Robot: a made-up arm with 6 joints.
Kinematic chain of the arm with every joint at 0, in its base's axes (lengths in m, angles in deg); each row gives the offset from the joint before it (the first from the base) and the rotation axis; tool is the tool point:
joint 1: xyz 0 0 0.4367 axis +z
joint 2: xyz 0.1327 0 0 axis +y
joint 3: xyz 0 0 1.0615 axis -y
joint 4: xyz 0 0 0.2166 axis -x
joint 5: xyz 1.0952 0 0 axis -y
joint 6: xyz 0.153 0 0 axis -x
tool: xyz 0 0 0
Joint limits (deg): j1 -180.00..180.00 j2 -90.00..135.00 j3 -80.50..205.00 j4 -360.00..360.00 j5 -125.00..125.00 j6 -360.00..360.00
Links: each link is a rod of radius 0.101 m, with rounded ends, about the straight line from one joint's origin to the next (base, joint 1, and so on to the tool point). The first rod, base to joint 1, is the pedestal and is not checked.
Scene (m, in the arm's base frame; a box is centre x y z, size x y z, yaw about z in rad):
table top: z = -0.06
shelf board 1: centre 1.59 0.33 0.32 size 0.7 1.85 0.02 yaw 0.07
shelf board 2: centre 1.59 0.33 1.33 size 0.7 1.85 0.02 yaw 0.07
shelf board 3: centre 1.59 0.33 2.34 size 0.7 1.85 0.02 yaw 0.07
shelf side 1: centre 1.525 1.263 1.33 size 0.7 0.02 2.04 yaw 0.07
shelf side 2: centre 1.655 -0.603 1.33 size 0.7 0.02 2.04 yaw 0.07
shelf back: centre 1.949 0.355 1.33 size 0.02 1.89 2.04 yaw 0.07
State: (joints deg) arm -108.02 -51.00 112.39 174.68 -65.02 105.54
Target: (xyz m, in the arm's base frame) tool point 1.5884 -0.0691 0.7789
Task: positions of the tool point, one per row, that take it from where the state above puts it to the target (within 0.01 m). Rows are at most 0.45 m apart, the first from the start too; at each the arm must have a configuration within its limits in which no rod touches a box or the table.
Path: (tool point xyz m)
1: 0.7136 1.6987 0.9736
2: 0.8192 1.5449 0.8503
3: 0.8863 1.3617 0.7303
4: 0.9097 1.1578 0.6171
5: 0.8860 0.9429 0.5142
6: 0.8140 0.7279 0.4246
7: 1.1448 0.5793 0.5236
8: 1.4190 0.3038 0.6426
9: 1.5884 -0.0691 0.7789

